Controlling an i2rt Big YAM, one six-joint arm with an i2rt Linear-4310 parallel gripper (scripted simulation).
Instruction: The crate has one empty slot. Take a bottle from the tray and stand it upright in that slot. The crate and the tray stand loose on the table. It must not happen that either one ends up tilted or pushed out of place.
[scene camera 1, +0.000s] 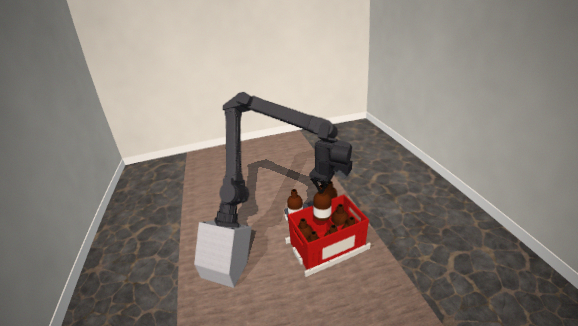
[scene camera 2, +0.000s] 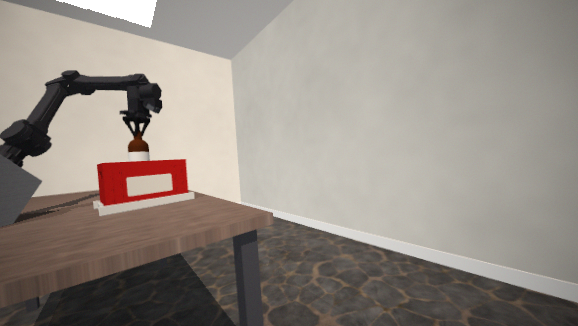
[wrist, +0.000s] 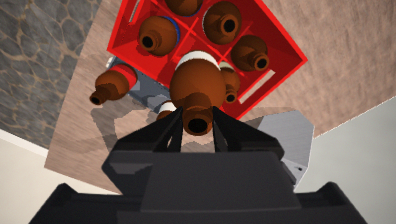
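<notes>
There is my gripper (wrist: 197, 111), and I can see a brown bottle (wrist: 197, 84) and a grey tray (wrist: 151, 94) as well. A red crate (scene camera 2: 122, 182) is part of the scene too, and scene camera 2 does not show the tray, which is hidden by the crate.
</notes>
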